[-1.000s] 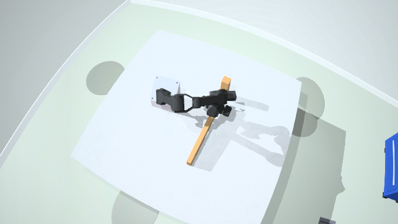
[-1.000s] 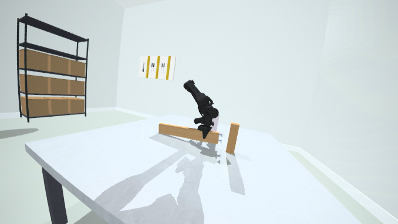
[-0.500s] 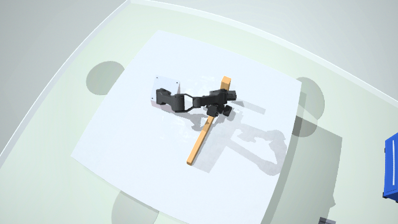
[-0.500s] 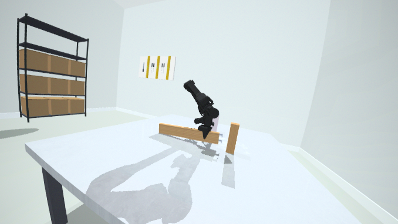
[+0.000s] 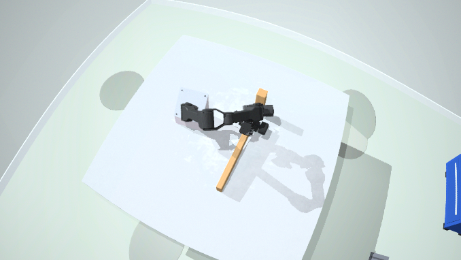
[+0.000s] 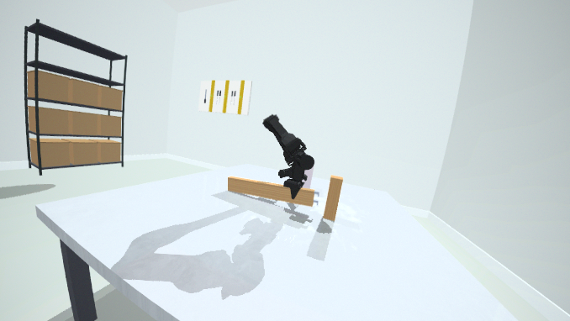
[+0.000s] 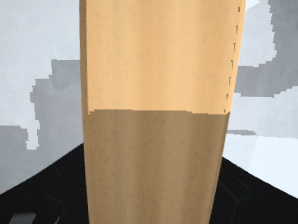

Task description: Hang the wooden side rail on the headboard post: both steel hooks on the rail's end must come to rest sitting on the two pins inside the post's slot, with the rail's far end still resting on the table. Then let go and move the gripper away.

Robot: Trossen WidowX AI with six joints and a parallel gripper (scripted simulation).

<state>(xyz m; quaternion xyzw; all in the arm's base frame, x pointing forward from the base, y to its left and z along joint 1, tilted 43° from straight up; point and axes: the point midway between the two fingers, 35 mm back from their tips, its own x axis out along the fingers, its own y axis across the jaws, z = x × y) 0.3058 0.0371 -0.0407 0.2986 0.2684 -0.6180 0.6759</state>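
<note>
Right now the wooden headboard post is 170 mm to the left of my gripper tip and 40 mm above it.
</note>
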